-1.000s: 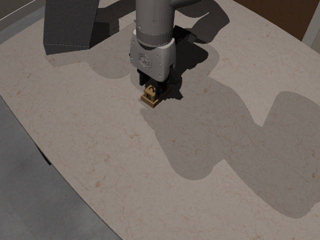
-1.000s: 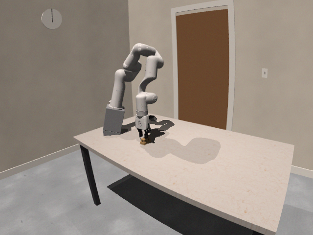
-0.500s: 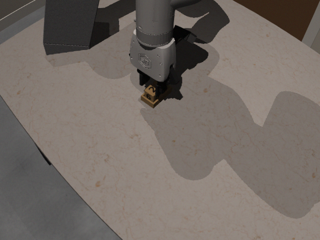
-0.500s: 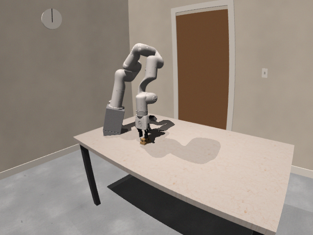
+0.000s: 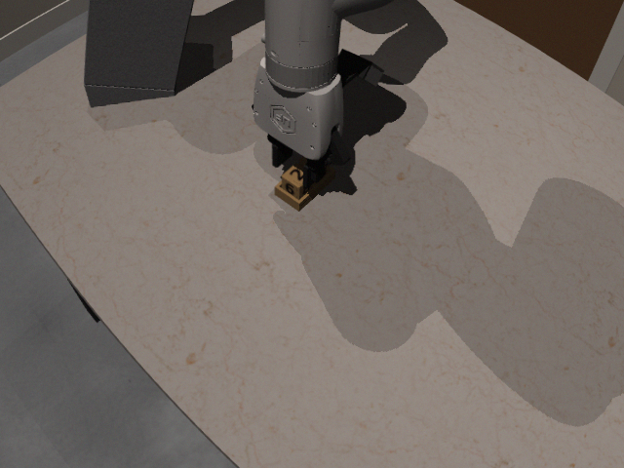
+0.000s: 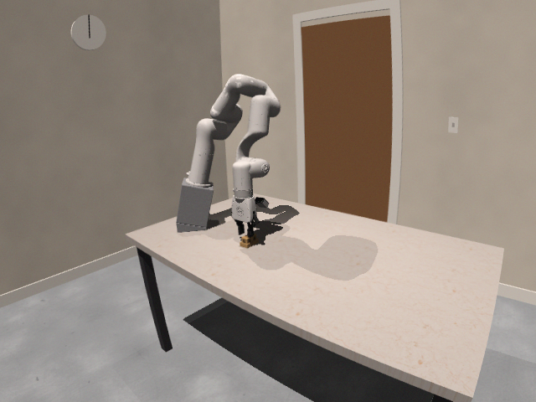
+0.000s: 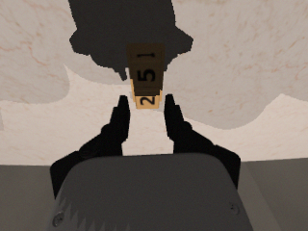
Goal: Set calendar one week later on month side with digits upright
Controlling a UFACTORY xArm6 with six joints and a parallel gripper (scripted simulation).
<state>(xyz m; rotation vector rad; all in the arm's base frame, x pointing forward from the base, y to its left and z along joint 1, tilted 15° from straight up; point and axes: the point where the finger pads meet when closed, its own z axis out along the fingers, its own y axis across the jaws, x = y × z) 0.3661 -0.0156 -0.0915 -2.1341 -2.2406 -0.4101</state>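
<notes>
Right now the wooden tray is 6 cm below my hand and 2 cm to the left of it.
</notes>
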